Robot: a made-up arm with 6 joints.
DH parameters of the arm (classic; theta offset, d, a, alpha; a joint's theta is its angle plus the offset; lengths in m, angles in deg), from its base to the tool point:
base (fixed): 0 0.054 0 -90
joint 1: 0 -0.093 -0.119 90
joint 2: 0 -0.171 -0.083 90
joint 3: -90 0.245 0.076 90
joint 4: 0 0.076 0.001 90
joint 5: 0 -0.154 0.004 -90
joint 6: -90 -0.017 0.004 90
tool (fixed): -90 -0.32 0 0
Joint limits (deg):
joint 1: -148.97..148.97
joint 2: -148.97..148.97
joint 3: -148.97..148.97
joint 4: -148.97..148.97
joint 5: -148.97..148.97
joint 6: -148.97..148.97
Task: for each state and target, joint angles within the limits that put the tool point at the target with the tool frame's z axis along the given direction. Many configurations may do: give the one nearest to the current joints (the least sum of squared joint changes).
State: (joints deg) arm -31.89 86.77 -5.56 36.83 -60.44 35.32
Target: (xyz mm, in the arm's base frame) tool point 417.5 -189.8 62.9 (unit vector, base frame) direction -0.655 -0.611 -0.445
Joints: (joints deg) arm -16.90 65.21 14.05 24.26 -79.85 23.51
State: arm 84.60 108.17 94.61 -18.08 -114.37 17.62
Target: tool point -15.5 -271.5 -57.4 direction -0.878 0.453 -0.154
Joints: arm 115.67 76.82 111.23 -23.30 -95.14 -28.16
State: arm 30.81 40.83 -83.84 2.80 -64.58 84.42
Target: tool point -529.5 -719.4 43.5 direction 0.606 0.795 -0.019
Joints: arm 9.96 -6.84 -111.79 -16.14 -56.36 71.37
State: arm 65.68 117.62 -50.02 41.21 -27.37 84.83
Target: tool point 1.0 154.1 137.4 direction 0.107 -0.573 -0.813
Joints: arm 49.92 110.49 -65.93 78.55 -7.92 128.34
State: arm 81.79 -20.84 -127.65 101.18 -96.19 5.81
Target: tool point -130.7 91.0 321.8 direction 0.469 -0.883 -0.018
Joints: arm 120.75 -48.51 -119.74 122.88 -141.26 11.92
